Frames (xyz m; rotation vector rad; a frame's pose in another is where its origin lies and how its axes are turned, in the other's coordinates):
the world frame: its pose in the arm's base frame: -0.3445 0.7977 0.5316 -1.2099 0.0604 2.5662
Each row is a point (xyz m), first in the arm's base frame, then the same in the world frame.
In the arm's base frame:
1: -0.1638 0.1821 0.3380
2: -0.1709 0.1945 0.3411
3: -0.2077 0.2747 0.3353
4: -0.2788 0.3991 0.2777
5: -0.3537 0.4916 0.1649
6: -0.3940 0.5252 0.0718
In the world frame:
1: -0.1168 0.5522 -0.3613
2: -0.1117 0.5421 -0.3520
3: -0.0650 0.4768 -0.3150
4: 0.0528 0.3839 -0.2784
5: 0.2068 0.3274 -0.2798
6: 0.3101 0.3154 -0.3041

